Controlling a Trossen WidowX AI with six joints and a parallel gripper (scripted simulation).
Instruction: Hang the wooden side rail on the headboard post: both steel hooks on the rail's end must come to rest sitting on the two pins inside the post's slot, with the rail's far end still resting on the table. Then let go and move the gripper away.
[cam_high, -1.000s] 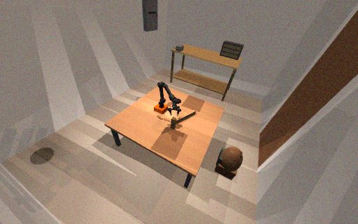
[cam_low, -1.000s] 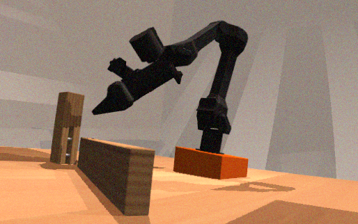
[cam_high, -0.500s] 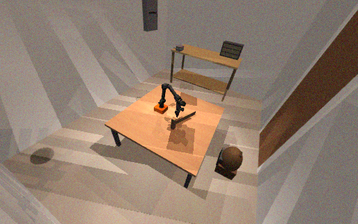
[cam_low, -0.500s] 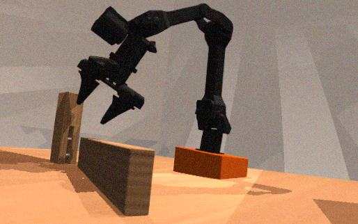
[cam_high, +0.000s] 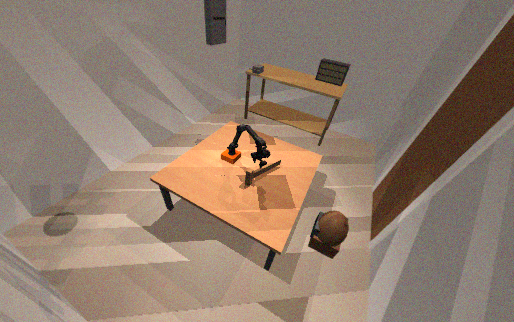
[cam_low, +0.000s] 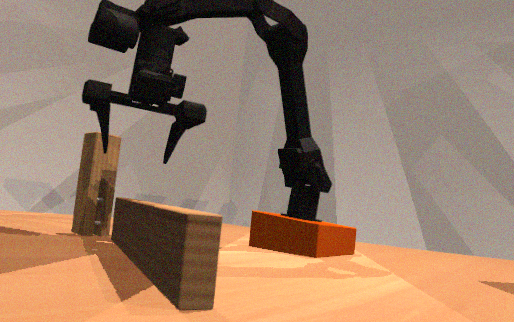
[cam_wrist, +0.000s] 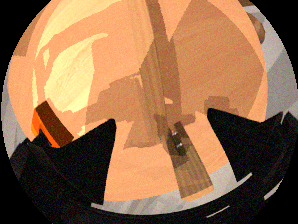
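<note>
My gripper tip is now 20 mm past the headboard post, 130 mm to the left of it and 50 mm above it.
</note>
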